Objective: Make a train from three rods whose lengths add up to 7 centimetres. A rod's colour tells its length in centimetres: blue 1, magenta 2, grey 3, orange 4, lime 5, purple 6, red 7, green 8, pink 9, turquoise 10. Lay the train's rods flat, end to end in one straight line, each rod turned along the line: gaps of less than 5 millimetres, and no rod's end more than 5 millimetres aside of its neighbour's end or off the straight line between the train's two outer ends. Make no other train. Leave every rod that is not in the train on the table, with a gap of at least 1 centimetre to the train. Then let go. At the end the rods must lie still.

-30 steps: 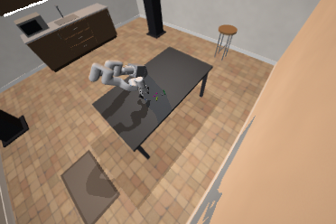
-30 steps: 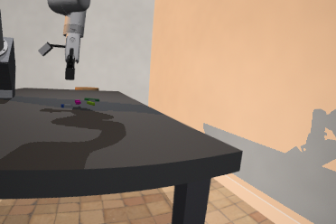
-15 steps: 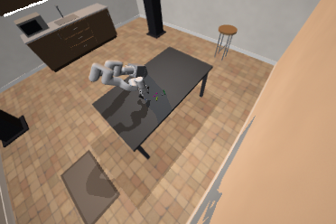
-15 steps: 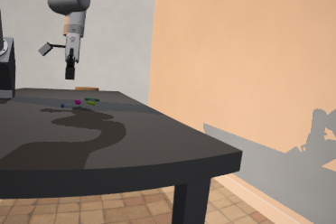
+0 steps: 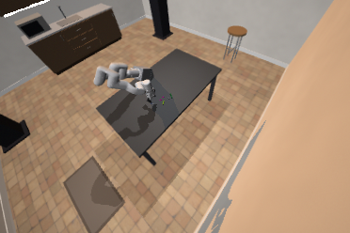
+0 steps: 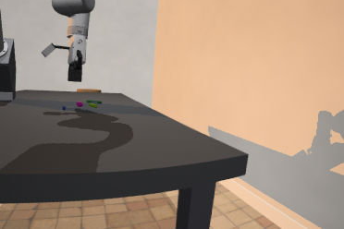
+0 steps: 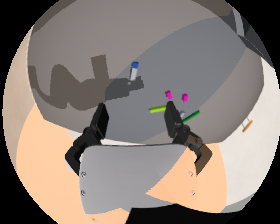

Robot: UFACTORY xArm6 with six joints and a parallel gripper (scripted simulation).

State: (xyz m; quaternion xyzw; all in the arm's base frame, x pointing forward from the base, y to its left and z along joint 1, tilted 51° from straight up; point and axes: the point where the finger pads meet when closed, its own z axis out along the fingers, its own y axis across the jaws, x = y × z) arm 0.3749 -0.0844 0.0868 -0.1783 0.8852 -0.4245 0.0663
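Now: the pale grey piece 170 mm to the left of my hand, 110 mm below it and 80 mm ahead of it. Also, from my hand: blue rod: 110 mm below, 30 mm behind, 10 mm to the right; then lime rod: 110 mm below, 80 mm to the left, 70 mm ahead; then magenta rod: 110 mm below, 90 mm to the left, 20 mm ahead.
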